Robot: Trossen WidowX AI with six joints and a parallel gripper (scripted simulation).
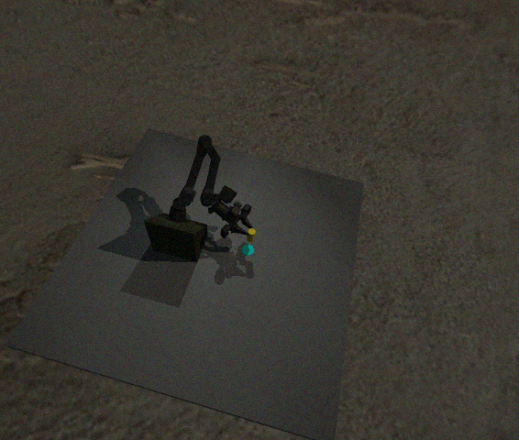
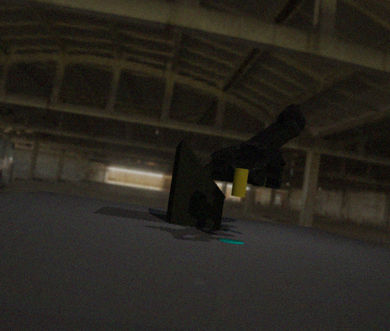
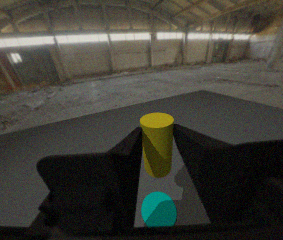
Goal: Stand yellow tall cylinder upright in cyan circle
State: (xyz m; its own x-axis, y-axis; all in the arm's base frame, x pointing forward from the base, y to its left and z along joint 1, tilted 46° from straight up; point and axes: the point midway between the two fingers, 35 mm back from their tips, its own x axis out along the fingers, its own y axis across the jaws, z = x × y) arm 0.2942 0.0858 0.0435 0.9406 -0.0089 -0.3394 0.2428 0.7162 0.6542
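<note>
The cyan circle lies 16 cm below my gripper tip. The rest, counted from my gripper tip: yellow tall cylinder (2 cm below).
</note>
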